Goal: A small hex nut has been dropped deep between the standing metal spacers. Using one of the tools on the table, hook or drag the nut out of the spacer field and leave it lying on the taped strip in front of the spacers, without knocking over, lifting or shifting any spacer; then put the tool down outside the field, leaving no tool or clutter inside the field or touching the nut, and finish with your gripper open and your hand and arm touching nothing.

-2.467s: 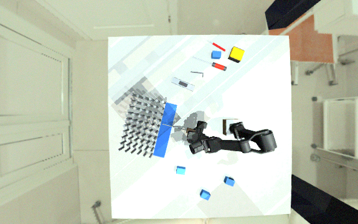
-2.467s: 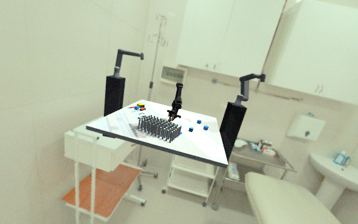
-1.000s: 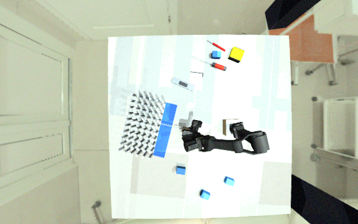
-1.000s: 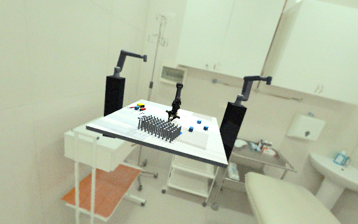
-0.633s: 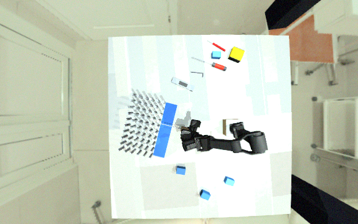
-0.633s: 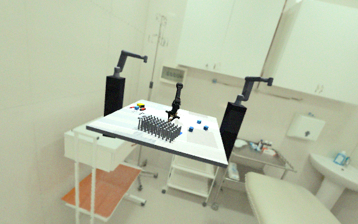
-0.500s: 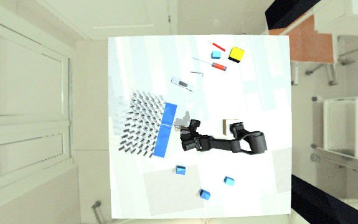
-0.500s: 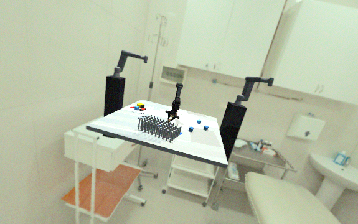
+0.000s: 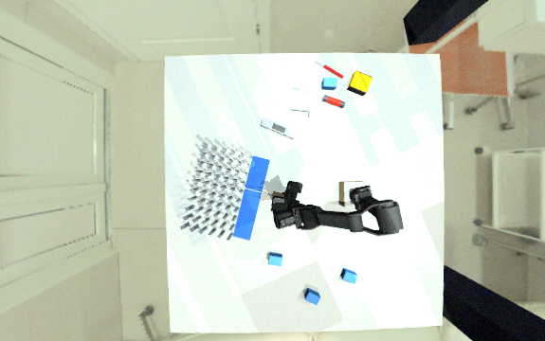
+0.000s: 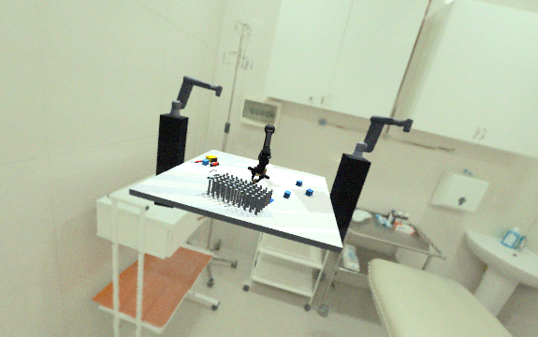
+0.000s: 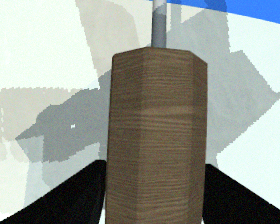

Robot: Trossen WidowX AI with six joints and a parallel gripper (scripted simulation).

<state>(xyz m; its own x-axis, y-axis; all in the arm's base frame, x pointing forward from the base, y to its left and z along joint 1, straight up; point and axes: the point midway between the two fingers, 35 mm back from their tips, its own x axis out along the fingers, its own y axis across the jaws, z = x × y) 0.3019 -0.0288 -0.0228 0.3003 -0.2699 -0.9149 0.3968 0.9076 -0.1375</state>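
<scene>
The blue taped strip is 140 mm ahead of my gripper tip, 30 mm below it and 20 mm to the right of it. Round my gripper tip: yellow block: 450 mm to the right, 430 mm behind, 10 mm below; hook tool: 100 mm ahead, 40 mm to the right; grey flat tool: 310 mm to the right, 40 mm behind, 20 mm below.
</scene>
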